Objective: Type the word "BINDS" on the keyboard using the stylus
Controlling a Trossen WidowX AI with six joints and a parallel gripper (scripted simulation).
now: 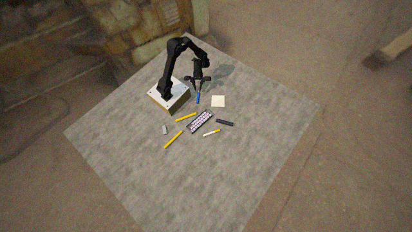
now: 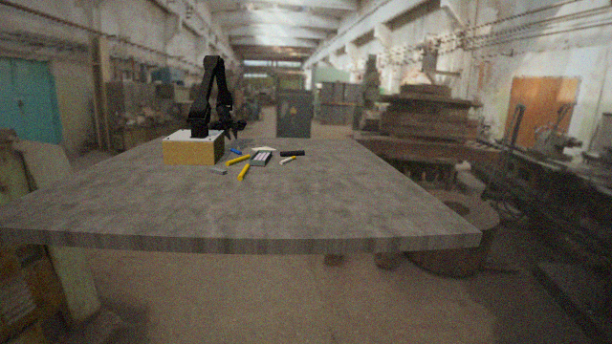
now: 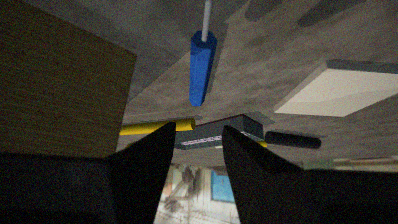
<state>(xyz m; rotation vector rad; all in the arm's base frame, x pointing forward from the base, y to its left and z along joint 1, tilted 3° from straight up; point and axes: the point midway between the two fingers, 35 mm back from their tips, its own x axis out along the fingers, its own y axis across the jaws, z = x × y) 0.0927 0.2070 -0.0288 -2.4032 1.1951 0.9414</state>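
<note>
Right now my gripper tip is 60 mm above the blue stylus. From my gripper tip the other things lie so: black rod: 290 mm ahead, 50 mm to the right, 50 mm below; white sheet: 150 mm ahead, 60 mm to the left, 60 mm below; white-and-yellow stick: 280 mm ahead, 150 mm to the right, 60 mm below.
</note>
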